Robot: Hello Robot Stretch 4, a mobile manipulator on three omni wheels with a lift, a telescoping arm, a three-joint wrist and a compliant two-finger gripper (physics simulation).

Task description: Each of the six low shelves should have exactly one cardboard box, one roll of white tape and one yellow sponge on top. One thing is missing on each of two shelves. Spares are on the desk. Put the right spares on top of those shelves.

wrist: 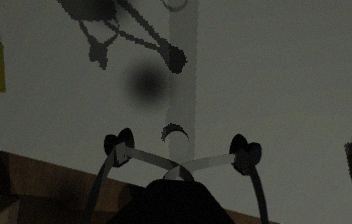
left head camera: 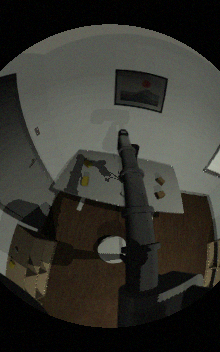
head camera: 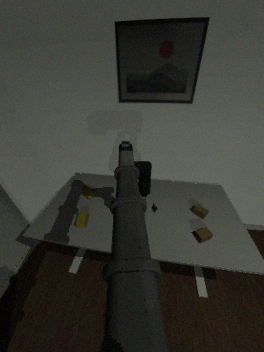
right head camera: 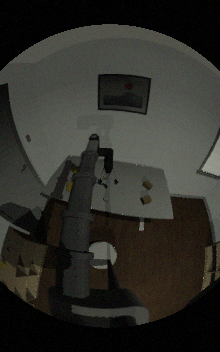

Note:
I see my gripper (wrist: 181, 143), a desk (head camera: 170, 230) and a framed picture (head camera: 158, 60).
The desk shows as well in the wrist view (wrist: 271, 78), in the left head camera view (left head camera: 104, 185) and in the right head camera view (right head camera: 124, 197). The framed picture also shows in the left head camera view (left head camera: 134, 88) and in the right head camera view (right head camera: 125, 92).

